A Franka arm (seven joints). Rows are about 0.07 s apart.
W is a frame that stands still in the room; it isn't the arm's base.
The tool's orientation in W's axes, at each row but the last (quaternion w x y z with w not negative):
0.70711, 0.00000, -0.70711, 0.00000
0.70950, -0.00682, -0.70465, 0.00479
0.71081, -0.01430, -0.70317, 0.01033
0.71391, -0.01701, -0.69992, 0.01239
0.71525, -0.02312, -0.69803, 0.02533
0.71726, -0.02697, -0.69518, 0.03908
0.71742, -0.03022, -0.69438, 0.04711
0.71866, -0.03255, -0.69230, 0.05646
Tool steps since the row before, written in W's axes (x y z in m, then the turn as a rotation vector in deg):
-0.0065, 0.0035, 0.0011, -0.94, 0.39, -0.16
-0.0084, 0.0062, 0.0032, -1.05, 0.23, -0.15
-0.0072, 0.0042, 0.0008, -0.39, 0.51, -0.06
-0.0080, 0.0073, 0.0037, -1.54, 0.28, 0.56
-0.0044, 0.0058, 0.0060, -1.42, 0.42, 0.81
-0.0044, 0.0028, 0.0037, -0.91, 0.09, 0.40
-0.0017, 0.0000, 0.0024, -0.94, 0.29, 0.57
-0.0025, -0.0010, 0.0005, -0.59, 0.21, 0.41
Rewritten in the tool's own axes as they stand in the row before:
0.0011, 0.0035, 0.0065, -0.16, 0.39, 0.94
0.0032, 0.0061, 0.0084, -0.15, 0.23, 1.05
0.0009, 0.0041, 0.0072, -0.05, 0.51, 0.39
0.0038, 0.0071, 0.0081, 0.54, 0.25, 1.55
0.0063, 0.0054, 0.0045, 0.80, 0.37, 1.44
0.0038, 0.0025, 0.0045, 0.38, 0.07, 0.92
0.0023, -0.0002, 0.0018, 0.57, 0.25, 0.95
0.0003, -0.0010, 0.0025, 0.41, 0.18, 0.60

